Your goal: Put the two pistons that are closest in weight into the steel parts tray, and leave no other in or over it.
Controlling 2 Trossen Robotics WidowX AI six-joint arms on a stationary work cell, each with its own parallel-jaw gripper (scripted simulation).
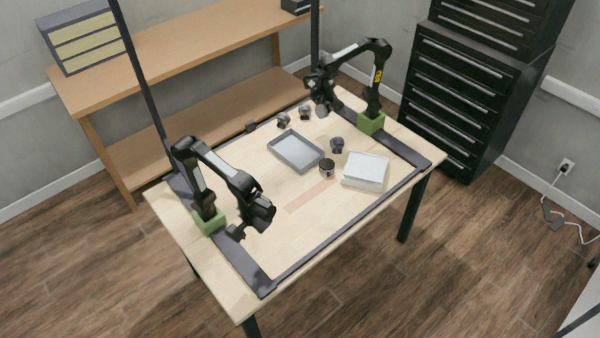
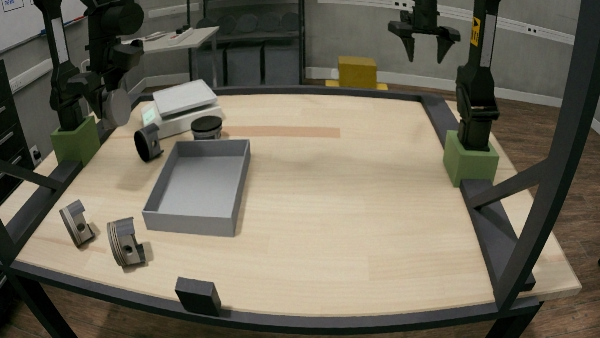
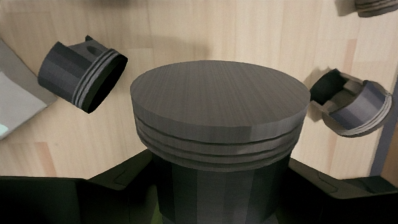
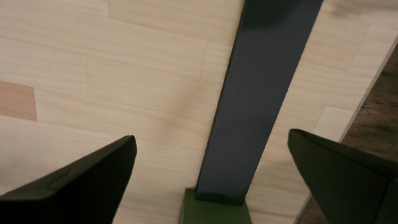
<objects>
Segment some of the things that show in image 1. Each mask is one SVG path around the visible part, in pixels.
My right gripper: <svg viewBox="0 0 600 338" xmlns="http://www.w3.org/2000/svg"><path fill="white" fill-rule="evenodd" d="M225 235L236 243L240 243L242 240L246 241L248 234L244 230L247 227L252 226L259 234L263 234L274 221L266 223L250 212L241 211L237 206L236 210L240 213L238 217L241 218L242 222L238 226L231 223L225 229Z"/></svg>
A steel parts tray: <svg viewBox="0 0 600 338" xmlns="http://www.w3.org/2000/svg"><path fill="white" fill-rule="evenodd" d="M289 128L267 142L267 149L299 175L302 175L319 163L321 159L325 158L326 152L293 128Z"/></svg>
</objects>
